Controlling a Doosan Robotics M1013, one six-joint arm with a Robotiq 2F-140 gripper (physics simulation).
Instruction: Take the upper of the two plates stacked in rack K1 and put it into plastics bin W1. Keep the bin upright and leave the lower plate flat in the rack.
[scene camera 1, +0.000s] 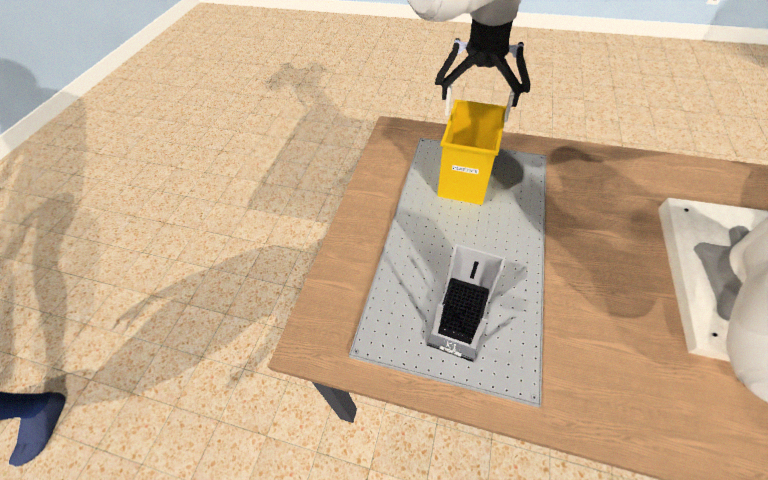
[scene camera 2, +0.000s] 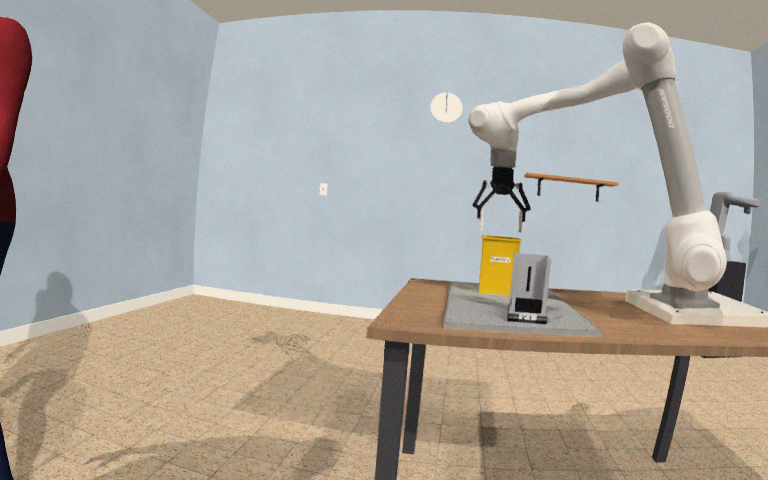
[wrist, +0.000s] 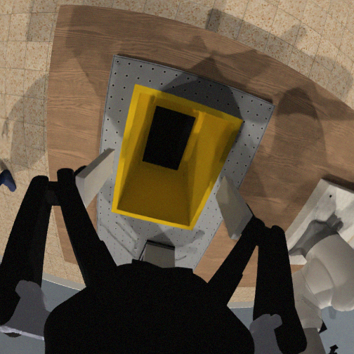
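Pixels of known places: gripper, fingertip midpoint: (scene camera 1: 476, 115) (scene camera 2: 500, 230); arm's base at its link origin: (scene camera 2: 683, 302).
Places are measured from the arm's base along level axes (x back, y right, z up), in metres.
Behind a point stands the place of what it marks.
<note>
Yellow bin W1 (scene camera 1: 461, 183) @[x -0.615, y 0.192, z 0.039 m] (scene camera 2: 493, 277) @[x -0.630, y 0.195, z 0.028 m] (wrist: 215, 145) stands upright at the far end of the perforated board. A black plate (wrist: 169, 137) lies inside it, low down, in the wrist view; the bin walls hide it in both scene views. My gripper (scene camera 1: 477, 117) @[x -0.601, y 0.282, z 0.177 m] (scene camera 2: 501, 229) @[x -0.601, y 0.282, z 0.177 m] (wrist: 167, 174) is open and empty, pointing down just above the bin's mouth. Grey rack K1 (scene camera 1: 488, 266) @[x -0.563, y -0.079, z 0.089 m] (scene camera 2: 519, 274) @[x -0.612, y -0.068, z 0.071 m] (wrist: 160, 254) stands at the near end of the board. One black gridded plate (scene camera 1: 464, 308) @[x -0.597, y -0.137, z 0.009 m] (scene camera 2: 528, 305) @[x -0.609, y -0.179, z 0.009 m] shows flat in its bottom.
The grey perforated board (scene camera 1: 396, 316) @[x -0.737, y -0.158, z -0.025 m] (scene camera 2: 467, 316) @[x -0.760, y -0.178, z -0.025 m] (wrist: 112, 107) lies on the wooden table (scene camera 1: 594, 362) @[x -0.335, y -0.199, z -0.038 m] (scene camera 2: 594, 308) @[x -0.309, y 0.065, z -0.038 m] (wrist: 75, 100). The robot's white base plate (scene camera 1: 679, 271) @[x -0.130, y 0.022, z -0.012 m] is at the right. A person (scene camera 1: 39, 421) (scene camera 2: 11, 113) shows partly at the far left, beyond the table.
</note>
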